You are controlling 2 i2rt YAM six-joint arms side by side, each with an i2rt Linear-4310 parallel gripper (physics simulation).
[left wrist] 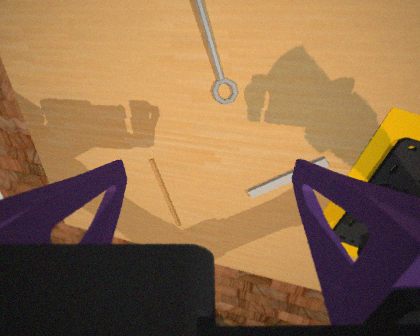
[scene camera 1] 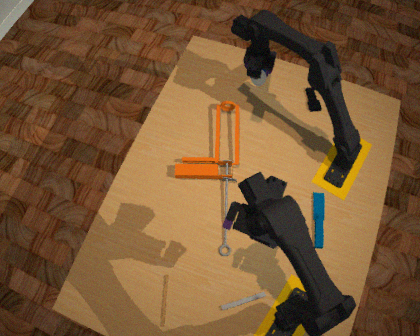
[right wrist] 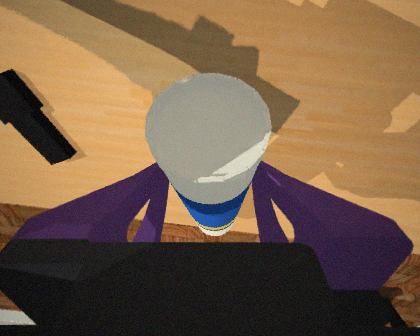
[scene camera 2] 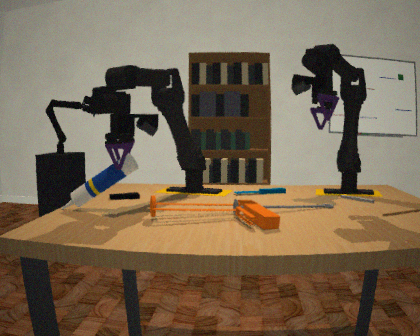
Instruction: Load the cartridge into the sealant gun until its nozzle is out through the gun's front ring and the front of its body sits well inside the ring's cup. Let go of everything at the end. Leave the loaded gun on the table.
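Frame: origin at the left arm's base, x ahead, y left, z up, level; centimetres.
Seen in the pictures: left gripper, between the fingertips: (left wrist: 209, 169) (scene camera 1: 245, 228) (scene camera 2: 323, 125); right gripper, between the fingertips: (right wrist: 210, 168) (scene camera 2: 120, 168); left arm's base, origin of its link: (scene camera 1: 288, 319) (scene camera 2: 348, 192); right arm's base, origin of its link: (scene camera 1: 343, 162) (scene camera 2: 194, 191).
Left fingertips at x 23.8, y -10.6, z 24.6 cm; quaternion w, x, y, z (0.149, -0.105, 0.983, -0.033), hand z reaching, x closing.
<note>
Offsets run from my left fingertips to a thing's middle. "pt": to the spot under its first point.
The orange sealant gun (scene camera 1: 217, 135) (scene camera 2: 257, 215) lies on the table, its front ring {pt dx +30.8, dy -43.2, dz -22.3 cm} (scene camera 1: 228, 106) (scene camera 2: 153, 206) at the top in scene camera 1 and its cradle empty. Its grey rod {dx +12.4, dy -11.5, dz -23.2 cm} (scene camera 1: 226, 210) (scene camera 2: 300, 206) (left wrist: 210, 42) runs back from the handle to a hooked ring end. The blue and white cartridge {dx +27.7, dy -62.0, dz -17.3 cm} (scene camera 2: 104, 181) (right wrist: 210, 135) is tilted in the air, nozzle end low toward the left in scene camera 2, grey rear end up. My right gripper (scene camera 2: 119, 165) (right wrist: 210, 168) is shut on it near the rear. My left gripper (left wrist: 209, 169) is open and empty, high above the table.
A black object {dx +6.8, dy -64.2, dz -23.8 cm} (scene camera 1: 313, 99) (scene camera 2: 124, 196) (right wrist: 37, 117) lies near the right arm. A blue tool {dx -16.3, dy -22.6, dz -23.8 cm} (scene camera 1: 319, 220) (scene camera 2: 260, 191) lies between the arm bases. A grey bar {dx -9.0, dy +12.6, dz -24.1 cm} (scene camera 1: 243, 301) (left wrist: 287, 177) and a thin wooden stick {dx +11.0, dy +25.4, dz -24.2 cm} (scene camera 1: 164, 300) (left wrist: 165, 192) lie near the left arm.
</note>
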